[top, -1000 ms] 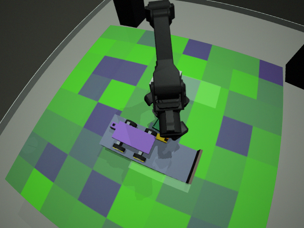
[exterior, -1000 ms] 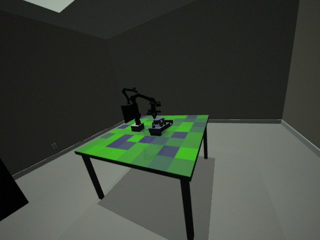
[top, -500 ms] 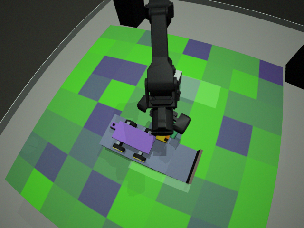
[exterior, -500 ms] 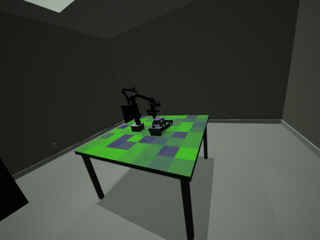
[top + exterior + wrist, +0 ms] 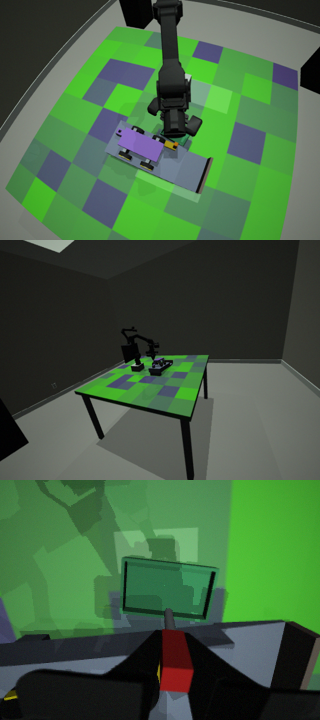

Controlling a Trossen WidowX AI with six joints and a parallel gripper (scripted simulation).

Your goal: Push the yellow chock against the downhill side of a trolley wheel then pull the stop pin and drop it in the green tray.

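Now: the green tray 130 mm below my gripper tip. The rest, counted from my gripper tip: yellow chock: 70 mm ahead, 10 mm to the left, 30 mm below; then red-headed stop pin: right at my gripper tip; then purple-topped trolley: 130 mm ahead, 80 mm to the right.
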